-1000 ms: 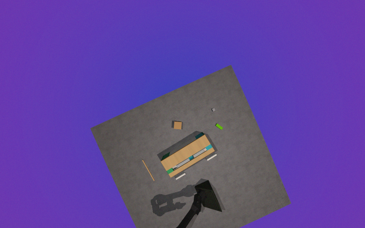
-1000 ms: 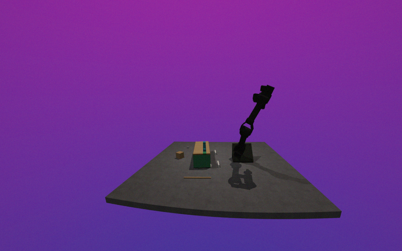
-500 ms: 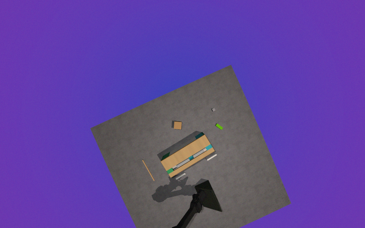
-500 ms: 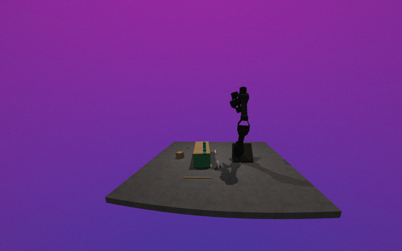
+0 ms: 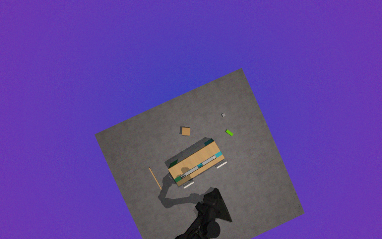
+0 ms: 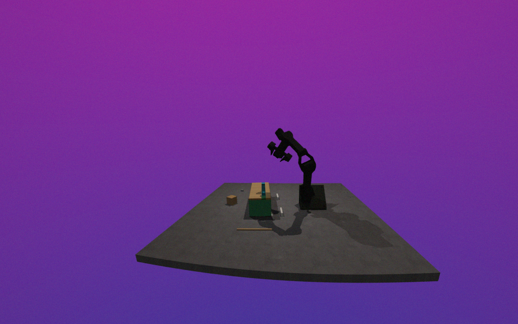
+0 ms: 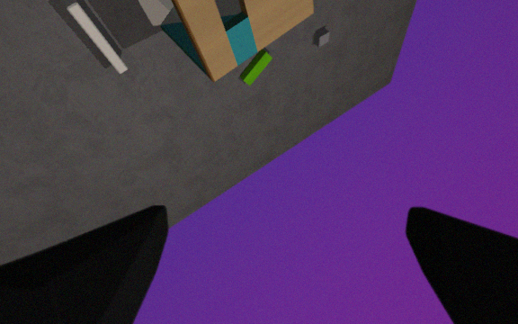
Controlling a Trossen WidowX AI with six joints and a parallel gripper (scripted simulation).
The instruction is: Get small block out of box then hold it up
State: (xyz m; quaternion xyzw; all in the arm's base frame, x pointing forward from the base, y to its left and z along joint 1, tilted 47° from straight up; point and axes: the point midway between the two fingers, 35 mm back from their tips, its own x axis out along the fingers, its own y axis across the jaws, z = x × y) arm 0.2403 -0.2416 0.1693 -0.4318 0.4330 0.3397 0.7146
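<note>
Now: the box 70 mm ahead of my gripper tip, 60 mm to the left of it and 290 mm below it. The rest, counted from my gripper tip: tan cube 350 mm ahead, 70 mm to the left, 330 mm below; teal block 90 mm ahead, 50 mm to the left, 270 mm below; thin wooden stick 70 mm ahead, 430 mm to the left, 350 mm below.
</note>
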